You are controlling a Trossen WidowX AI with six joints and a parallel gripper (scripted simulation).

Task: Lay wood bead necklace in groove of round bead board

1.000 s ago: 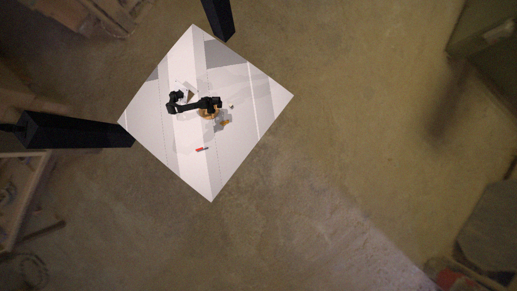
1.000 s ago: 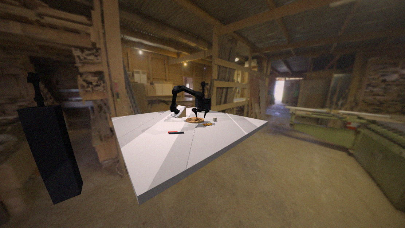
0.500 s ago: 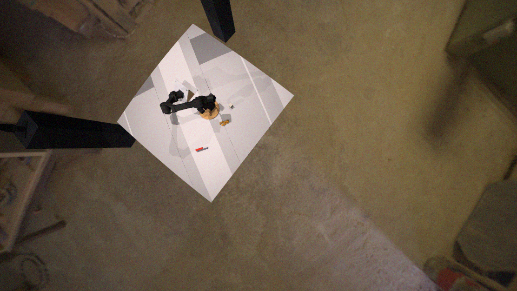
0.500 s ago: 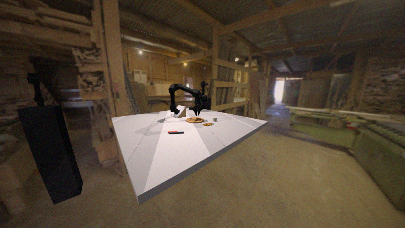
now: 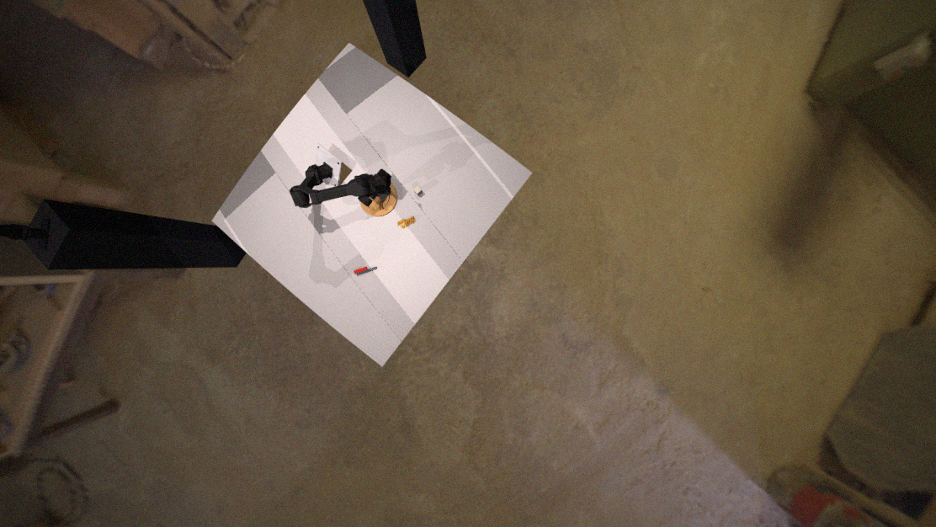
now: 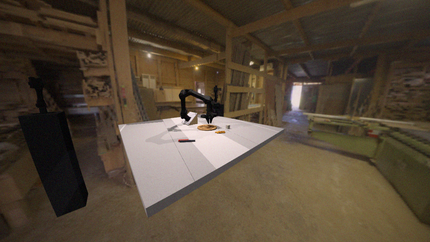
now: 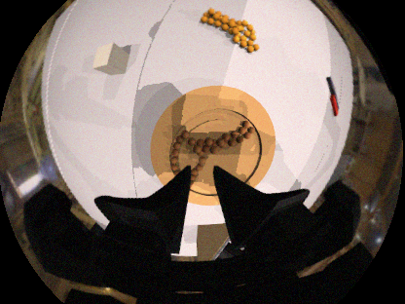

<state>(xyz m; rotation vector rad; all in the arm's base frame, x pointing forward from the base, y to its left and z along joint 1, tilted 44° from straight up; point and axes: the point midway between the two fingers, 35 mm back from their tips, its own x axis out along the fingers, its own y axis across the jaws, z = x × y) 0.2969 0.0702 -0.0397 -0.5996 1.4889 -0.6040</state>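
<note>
The small grey cube is 14 cm ahead of my gripper tip, 13 cm to the left of it and 3 cm below it. From my gripper tip the other things lie so: black marker 17 cm ahead, 37 cm to the right, 4 cm below.
</note>
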